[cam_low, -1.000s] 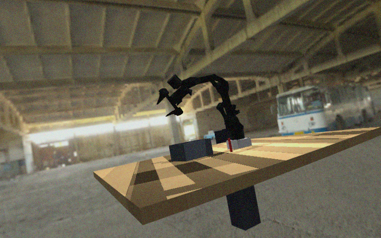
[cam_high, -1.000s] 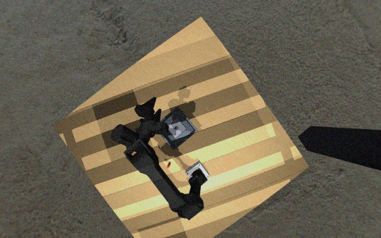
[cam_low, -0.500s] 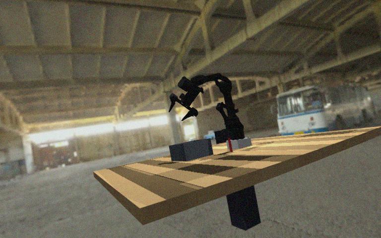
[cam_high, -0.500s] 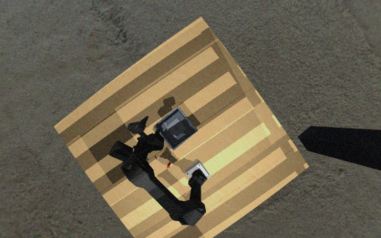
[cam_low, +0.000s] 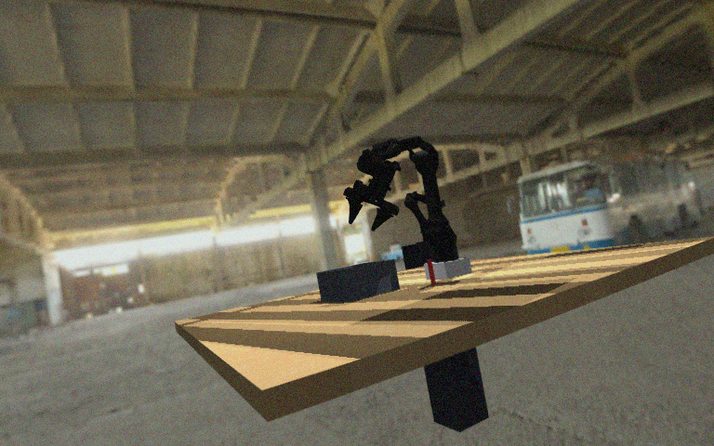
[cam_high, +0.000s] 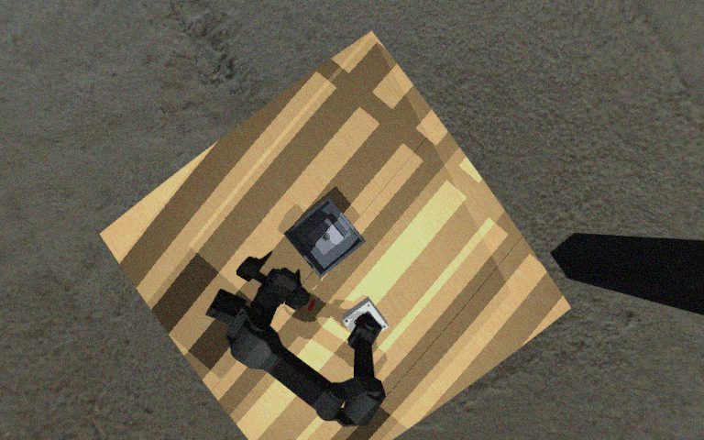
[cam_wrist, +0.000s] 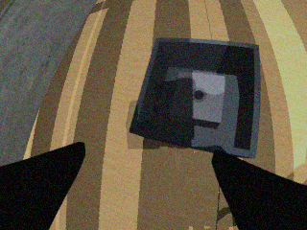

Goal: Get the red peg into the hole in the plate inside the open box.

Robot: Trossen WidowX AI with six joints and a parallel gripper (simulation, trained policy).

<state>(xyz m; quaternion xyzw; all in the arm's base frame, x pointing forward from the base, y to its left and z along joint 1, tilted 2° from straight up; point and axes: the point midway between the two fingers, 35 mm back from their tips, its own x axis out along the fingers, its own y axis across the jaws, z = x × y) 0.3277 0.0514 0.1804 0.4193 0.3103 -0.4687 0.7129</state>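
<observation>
Now: the red peg 17 cm below my gripper tip, 17 cm behind it and 7 cm to the left of it. Round my gripper tip: pale plate: 17 cm below, 11 cm to the right, 1 cm behind; dark box: 19 cm below, 11 cm to the right, 1 cm behind.
</observation>
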